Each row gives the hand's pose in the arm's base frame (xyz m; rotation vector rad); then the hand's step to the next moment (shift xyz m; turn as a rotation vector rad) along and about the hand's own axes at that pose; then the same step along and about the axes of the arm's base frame.
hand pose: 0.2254 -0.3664 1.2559 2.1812 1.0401 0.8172
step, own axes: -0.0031 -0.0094 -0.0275 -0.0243 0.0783 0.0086
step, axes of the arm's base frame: -0.0259 0.0089 0.0101 0.0299 -0.0631 0.0438
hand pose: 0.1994 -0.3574 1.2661 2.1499 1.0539 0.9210
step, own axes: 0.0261 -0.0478 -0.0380 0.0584 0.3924 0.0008
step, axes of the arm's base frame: -0.0386 0.0539 -0.0033 0.1987 -0.1590 0.3043
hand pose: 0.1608 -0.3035 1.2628 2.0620 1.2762 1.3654
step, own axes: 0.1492 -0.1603 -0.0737 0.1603 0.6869 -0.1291
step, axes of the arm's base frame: -0.1227 0.1957 0.0041 0.2423 -0.2531 0.6256
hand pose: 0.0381 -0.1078 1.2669 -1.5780 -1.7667 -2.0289
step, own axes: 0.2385 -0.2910 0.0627 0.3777 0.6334 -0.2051
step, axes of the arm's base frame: -0.2470 0.2843 -0.0607 0.0557 -0.1694 0.7444
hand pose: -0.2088 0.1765 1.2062 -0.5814 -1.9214 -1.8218
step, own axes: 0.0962 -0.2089 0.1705 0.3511 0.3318 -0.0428
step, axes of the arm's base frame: -0.2017 0.1607 -0.1242 -0.0979 -0.0227 0.4744
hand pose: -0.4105 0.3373 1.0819 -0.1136 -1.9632 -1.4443
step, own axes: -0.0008 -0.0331 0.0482 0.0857 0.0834 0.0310
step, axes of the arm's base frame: -0.0369 0.0297 -0.0343 -0.0423 0.0314 0.1117
